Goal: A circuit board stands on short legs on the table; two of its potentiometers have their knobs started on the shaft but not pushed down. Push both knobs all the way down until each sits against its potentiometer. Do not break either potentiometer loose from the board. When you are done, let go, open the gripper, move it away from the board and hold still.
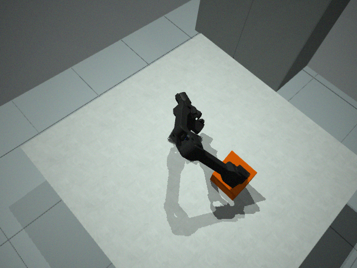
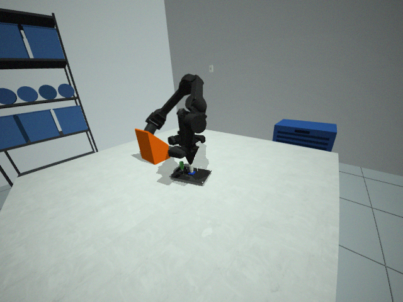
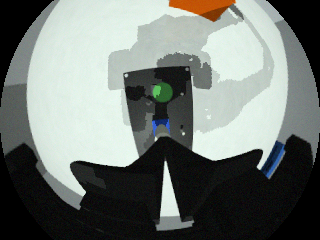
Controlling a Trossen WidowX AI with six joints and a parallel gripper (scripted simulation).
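The white knob is 20 mm below my gripper tip. Also, from my gripper tip: green knob (50 mm behind, 10 mm to the right, 20 mm below).
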